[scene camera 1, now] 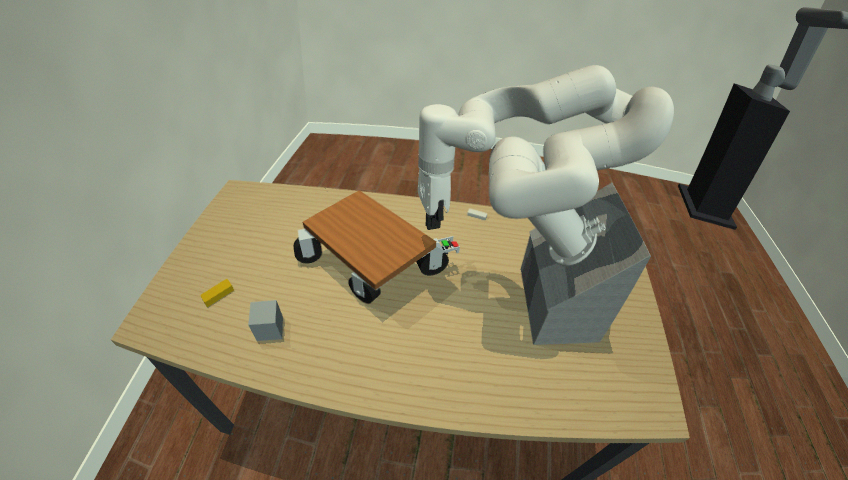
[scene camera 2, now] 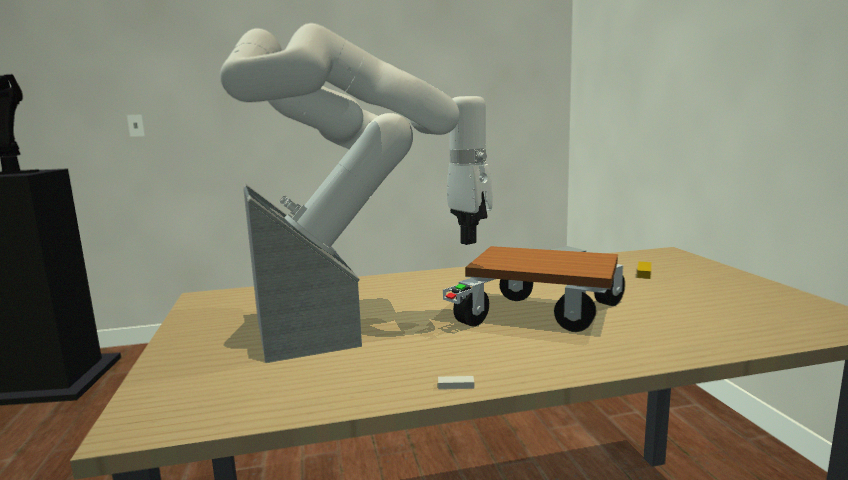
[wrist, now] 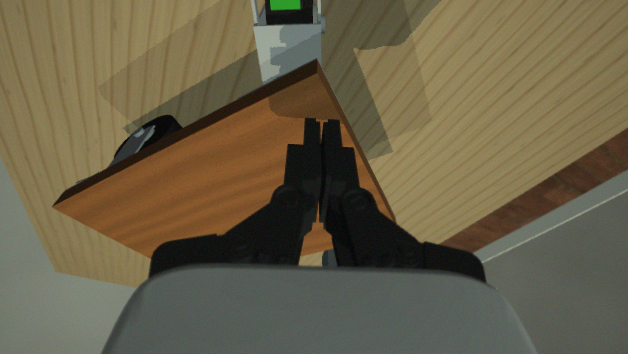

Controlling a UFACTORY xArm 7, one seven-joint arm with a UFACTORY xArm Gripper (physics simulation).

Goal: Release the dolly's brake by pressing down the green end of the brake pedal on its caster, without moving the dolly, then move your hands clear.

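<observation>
The dolly has an orange-brown wooden deck [scene camera 1: 368, 237] [scene camera 2: 544, 263] [wrist: 215, 170] on black caster wheels. The brake pedal sits on the caster at the corner nearest the robot's base. Its green end [scene camera 1: 445, 243] [scene camera 2: 460, 286] [wrist: 285, 4] is beside the deck corner and its red end [scene camera 1: 454, 244] [scene camera 2: 451, 295] is farther out; the wrist view cuts off the pedal at the top edge. My gripper [scene camera 1: 433, 227] [scene camera 2: 468, 242] [wrist: 319, 142] is shut and empty, pointing down. It hangs above the deck's corner, apart from the deck and the pedal.
A grey cube [scene camera 1: 266, 321] and a yellow block [scene camera 1: 217, 292] [scene camera 2: 643, 270] lie on the table [scene camera 1: 416, 368] [scene camera 2: 297, 386] beyond the dolly. A small white block [scene camera 1: 477, 214] [scene camera 2: 455, 382] lies near one long edge. The grey robot pedestal [scene camera 1: 571, 315] [scene camera 2: 309, 303] stands on the pedal side.
</observation>
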